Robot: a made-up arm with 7 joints.
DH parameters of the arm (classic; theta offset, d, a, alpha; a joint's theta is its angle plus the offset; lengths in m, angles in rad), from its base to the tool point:
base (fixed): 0 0 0 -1.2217
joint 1: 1.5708 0 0 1.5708
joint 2: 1.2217 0 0 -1.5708
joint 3: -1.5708 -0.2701 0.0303 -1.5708
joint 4: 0 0 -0.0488 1.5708
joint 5: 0 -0.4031 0 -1.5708
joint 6: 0 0 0 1.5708
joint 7: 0 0 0 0
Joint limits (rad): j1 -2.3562..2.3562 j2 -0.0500..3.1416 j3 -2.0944..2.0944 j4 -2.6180..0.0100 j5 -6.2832..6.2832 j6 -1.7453..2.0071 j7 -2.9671..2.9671
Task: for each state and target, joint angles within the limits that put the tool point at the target. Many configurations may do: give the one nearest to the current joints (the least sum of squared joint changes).
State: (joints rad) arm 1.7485 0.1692 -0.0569 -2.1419 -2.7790 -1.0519 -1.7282
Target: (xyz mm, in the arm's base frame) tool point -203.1 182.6 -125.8
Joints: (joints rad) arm 2.3532 -0.0500 0.4315 -2.5399 -2.7790 -1.0519 -1.7282
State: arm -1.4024 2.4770 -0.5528 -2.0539 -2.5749 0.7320 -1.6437
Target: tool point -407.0 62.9 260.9
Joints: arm -2.2728 2.7610 0.0007 -1.8078 -2.5749 0.7320 -1.6437
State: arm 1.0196 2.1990 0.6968 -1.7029 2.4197 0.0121 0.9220
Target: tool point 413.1 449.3 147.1
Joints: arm 0.9374 2.0966 0.7423 -1.0218 2.4197 0.0121 0.9220
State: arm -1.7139 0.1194 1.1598 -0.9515 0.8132 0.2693 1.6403
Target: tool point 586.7 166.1 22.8
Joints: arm -1.3731 -0.0353 1.3567 -1.1530 0.8132 0.2693 1.6403
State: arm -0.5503 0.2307 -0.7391 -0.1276 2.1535 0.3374 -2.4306
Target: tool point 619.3 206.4 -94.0
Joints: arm -0.9548 0.8000 -0.4658 -0.7078 2.1535 0.3374 -2.4306
